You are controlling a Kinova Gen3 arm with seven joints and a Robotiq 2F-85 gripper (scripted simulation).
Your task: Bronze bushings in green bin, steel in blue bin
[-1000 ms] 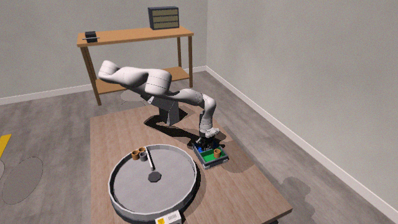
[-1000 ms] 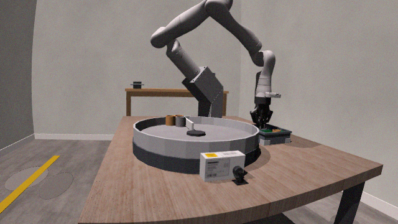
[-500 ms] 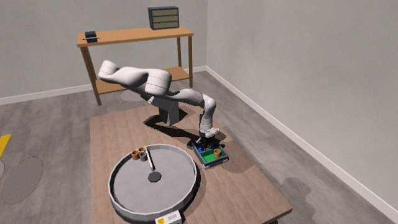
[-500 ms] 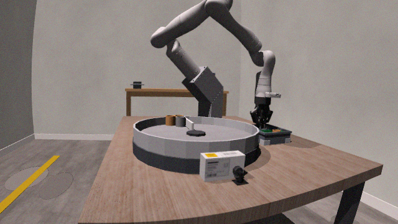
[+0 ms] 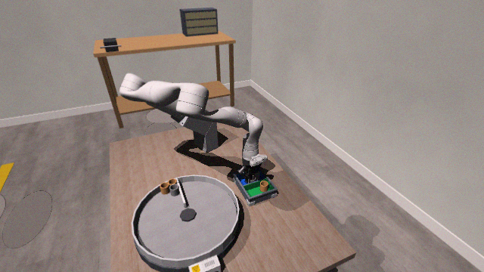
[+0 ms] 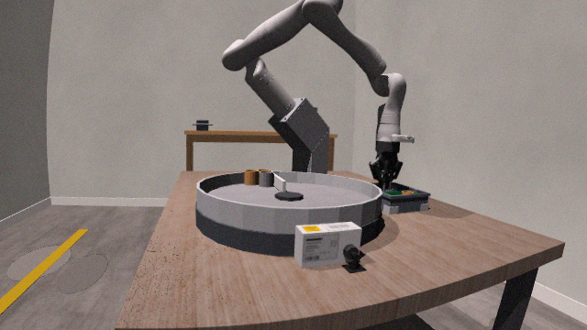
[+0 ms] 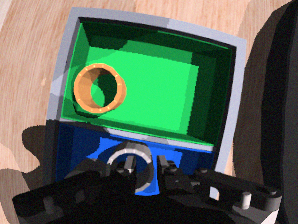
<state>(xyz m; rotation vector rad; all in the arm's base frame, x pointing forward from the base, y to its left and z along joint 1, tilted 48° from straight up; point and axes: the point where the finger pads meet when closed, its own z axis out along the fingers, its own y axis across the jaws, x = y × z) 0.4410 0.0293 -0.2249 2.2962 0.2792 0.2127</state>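
Now: the tray 3 cm ahead of my hand, 2 cm below it and 1 cm to the left of it. Also, from my hand: turntable: 34 cm to the right, 7 cm ahead, 1 cm above.
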